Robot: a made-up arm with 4 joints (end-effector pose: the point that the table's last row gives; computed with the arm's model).
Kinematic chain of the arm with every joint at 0, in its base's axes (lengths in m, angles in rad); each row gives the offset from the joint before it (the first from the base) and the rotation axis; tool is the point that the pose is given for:
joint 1: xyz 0 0 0.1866 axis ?
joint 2: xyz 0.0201 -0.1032 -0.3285 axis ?
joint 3: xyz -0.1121 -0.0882 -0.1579 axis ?
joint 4: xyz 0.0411 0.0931 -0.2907 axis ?
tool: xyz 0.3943 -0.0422 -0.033
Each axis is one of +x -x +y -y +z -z.
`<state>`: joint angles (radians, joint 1 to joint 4).
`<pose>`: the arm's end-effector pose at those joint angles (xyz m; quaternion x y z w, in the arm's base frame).
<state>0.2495 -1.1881 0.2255 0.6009</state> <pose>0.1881 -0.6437 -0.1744 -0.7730 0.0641 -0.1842 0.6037</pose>
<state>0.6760 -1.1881 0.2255 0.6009</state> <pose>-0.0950 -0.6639 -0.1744 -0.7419 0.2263 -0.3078 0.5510</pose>
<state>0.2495 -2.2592 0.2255 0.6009</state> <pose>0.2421 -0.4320 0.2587 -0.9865 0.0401 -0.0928 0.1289</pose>
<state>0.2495 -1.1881 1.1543 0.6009</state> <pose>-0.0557 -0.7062 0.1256 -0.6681 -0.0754 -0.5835 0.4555</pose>
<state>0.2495 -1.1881 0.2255 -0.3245</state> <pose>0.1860 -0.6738 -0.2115 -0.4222 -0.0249 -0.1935 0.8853</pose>
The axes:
joint 1: -z
joint 2: +x
joint 3: -z
joint 4: -x

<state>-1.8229 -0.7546 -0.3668 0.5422</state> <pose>0.2527 0.3750 -0.5455 -0.3790 -0.4575 0.7305 0.3368</pose>
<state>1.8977 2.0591 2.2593 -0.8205</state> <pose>0.6321 0.1028 -0.3309 -0.6732 0.0382 0.4743 0.5660</pose>
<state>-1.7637 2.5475 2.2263 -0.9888</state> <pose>-0.5216 -0.3873 -0.0018 -0.2113 0.7353 -0.4726 0.4375</pose>
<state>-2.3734 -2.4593 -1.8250 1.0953</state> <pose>0.6079 0.2773 -0.0142 0.6867 0.3683 -0.1138 0.6164</pose>
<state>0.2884 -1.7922 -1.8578 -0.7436</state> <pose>-0.4715 -0.5480 -0.3298 -0.1868 0.7996 0.1620 0.5472</pose>
